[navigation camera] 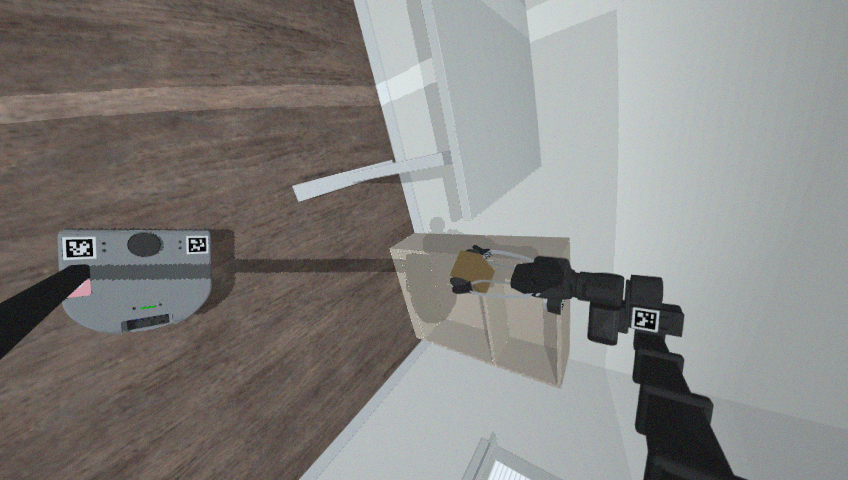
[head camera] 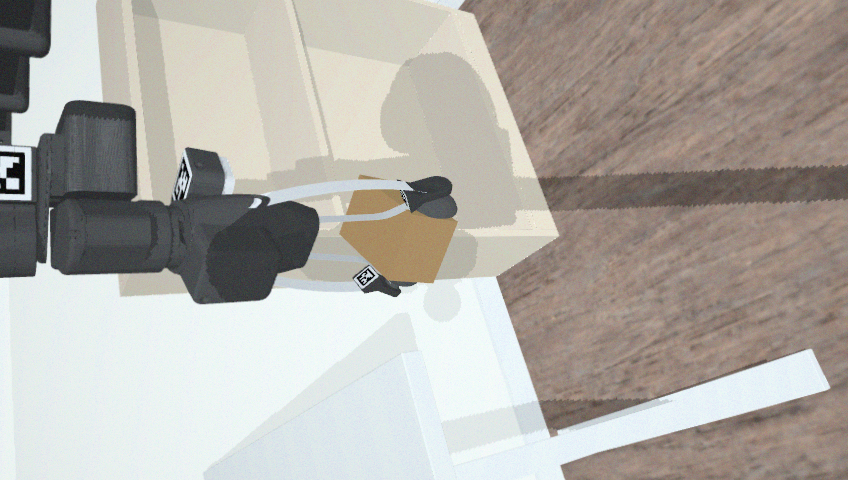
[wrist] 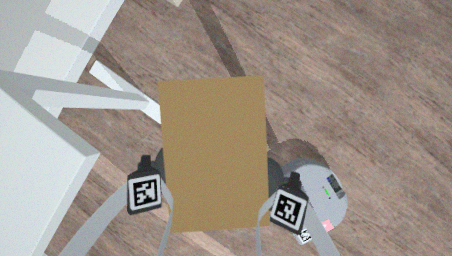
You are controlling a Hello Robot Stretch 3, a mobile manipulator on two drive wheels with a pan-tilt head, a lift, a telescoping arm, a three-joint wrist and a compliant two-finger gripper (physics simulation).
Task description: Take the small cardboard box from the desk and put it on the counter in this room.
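Pixels of known places: gripper, fingertip midpoint: [navigation camera: 458, 267] [head camera: 432, 238] [wrist: 220, 168]; robot's base, origin of the base link: [navigation camera: 145, 243].
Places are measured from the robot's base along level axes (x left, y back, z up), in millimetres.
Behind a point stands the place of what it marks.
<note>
My gripper [head camera: 418, 240] @[x -481, y 22, z 961 mm] [navigation camera: 469, 269] @[x -481, y 22, z 961 mm] [wrist: 220, 168] @[x -481, y 22, z 961 mm] is shut on the small cardboard box, with one finger on each side of it. The box [head camera: 395, 237] @[x -464, y 22, z 1013 mm] [navigation camera: 471, 272] @[x -451, y 24, z 1008 mm] [wrist: 215, 125] @[x -512, y 45, z 1014 mm] is plain brown and held in the air. In the head and navigation views it appears in front of a beige open unit; in the wrist view the wooden floor shows behind it. The white desk [head camera: 357, 428] @[x -650, y -179, z 950 mm] [navigation camera: 493, 101] @[x -680, y -439, z 950 mm] [wrist: 35, 160] @[x -582, y -138, z 950 mm] is off to one side of the box, apart from it. I cannot identify a counter in these views.
The beige compartmented unit [head camera: 116, 89] @[x -1436, y 404, z 1060 mm] [navigation camera: 416, 297] @[x -1352, y 435, z 100 mm] stands against the white wall, near the desk. A white desk leg [head camera: 696, 413] [navigation camera: 345, 180] juts out over the wooden floor. My grey base [navigation camera: 184, 285] @[x -92, y 135, z 160 mm] [wrist: 317, 195] @[x -10, y 146, z 159 mm] stands on the floor away from the wall.
</note>
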